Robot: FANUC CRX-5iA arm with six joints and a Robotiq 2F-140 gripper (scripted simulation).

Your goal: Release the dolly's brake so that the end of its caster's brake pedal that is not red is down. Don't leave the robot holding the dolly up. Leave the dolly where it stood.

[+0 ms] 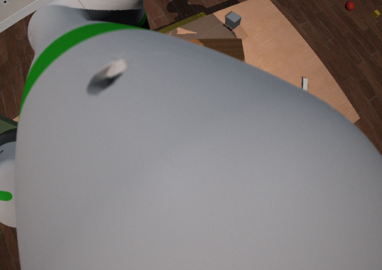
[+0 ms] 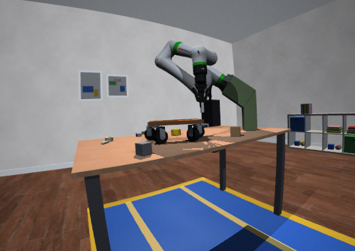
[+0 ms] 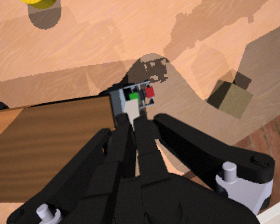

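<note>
My hand is 11 cm above the caster brake pedal, 1 cm to the right of it and 1 cm past it. Also, from my hand: tan cube: 17 cm below, 16 cm to the left, 14 cm behind; then yellow cylinder: 28 cm to the right, 17 cm below, 2 cm behind; then grey cube: 49 cm ahead, 17 cm below, 8 cm to the left.
</note>
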